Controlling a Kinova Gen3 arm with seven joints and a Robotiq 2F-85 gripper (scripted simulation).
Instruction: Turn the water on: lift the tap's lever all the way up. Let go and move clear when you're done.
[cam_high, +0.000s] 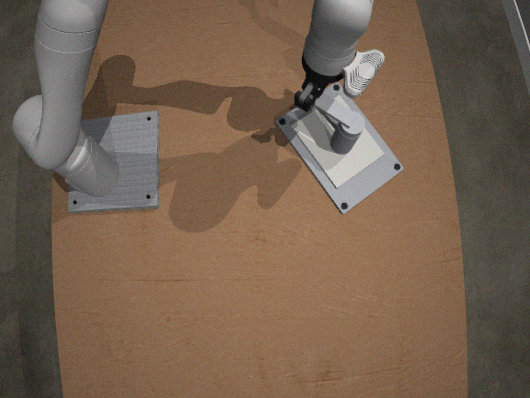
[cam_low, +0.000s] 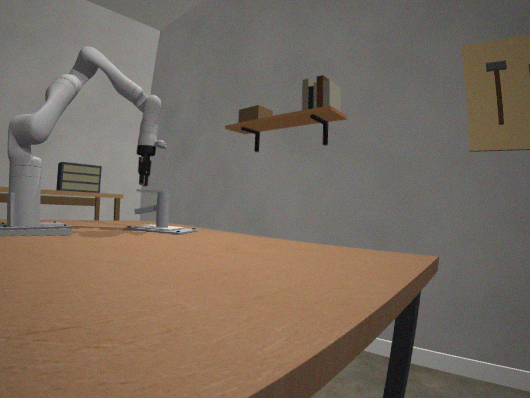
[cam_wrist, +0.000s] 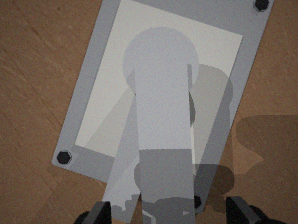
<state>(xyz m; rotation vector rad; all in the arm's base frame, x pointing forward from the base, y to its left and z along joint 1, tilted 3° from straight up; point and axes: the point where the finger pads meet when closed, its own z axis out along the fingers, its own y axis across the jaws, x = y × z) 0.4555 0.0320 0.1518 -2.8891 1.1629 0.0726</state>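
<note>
Now: the flat lever 20 mm ahead of my hand, 20 mm to the right of it and 30 mm below it. From my hand the other things lie so: tap (40 mm ahead, 40 mm to the right, 90 mm below).
</note>
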